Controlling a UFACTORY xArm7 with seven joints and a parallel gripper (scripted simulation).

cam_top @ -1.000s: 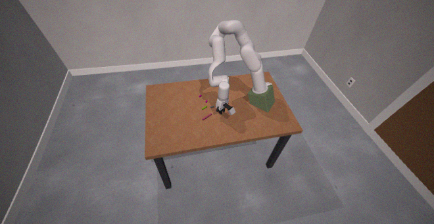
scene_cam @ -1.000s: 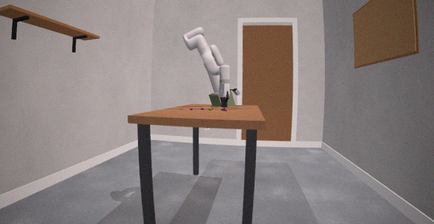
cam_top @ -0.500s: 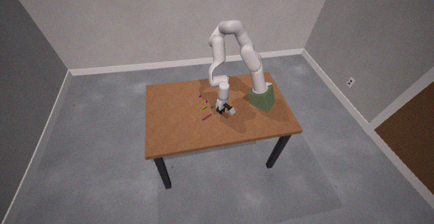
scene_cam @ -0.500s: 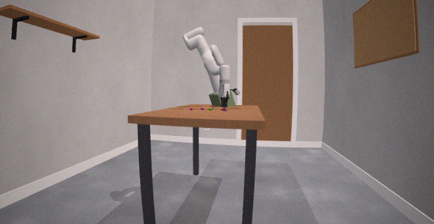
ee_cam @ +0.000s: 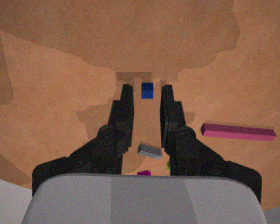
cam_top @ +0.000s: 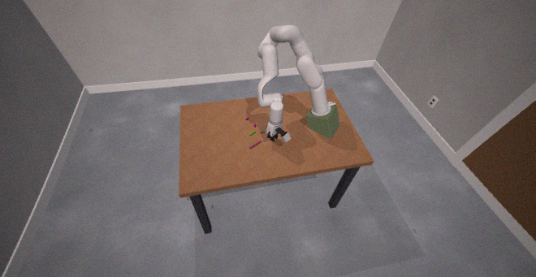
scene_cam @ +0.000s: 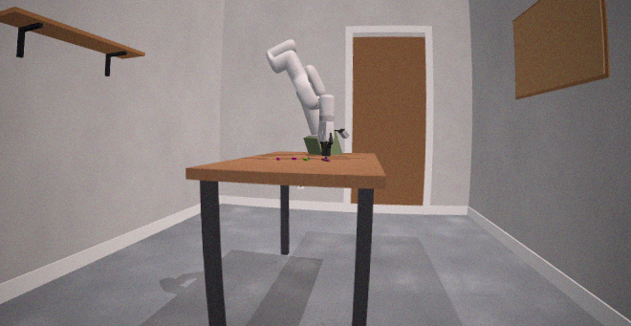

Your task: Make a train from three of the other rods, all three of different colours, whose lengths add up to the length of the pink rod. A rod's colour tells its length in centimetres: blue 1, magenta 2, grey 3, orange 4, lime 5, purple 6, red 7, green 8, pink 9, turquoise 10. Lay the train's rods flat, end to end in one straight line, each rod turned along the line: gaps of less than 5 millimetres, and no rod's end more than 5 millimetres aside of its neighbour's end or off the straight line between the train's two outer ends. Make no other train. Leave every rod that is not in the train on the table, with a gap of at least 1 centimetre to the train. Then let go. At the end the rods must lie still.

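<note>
My hand is 30 mm above the blue rod. The rest, counted from my hand: lime rod 120 mm ahead, 80 mm to the right, 30 mm below; pink rod 120 mm ahead, 10 mm to the left, 30 mm below; grey rod 60 mm ahead, 80 mm to the right, 30 mm below.
</note>
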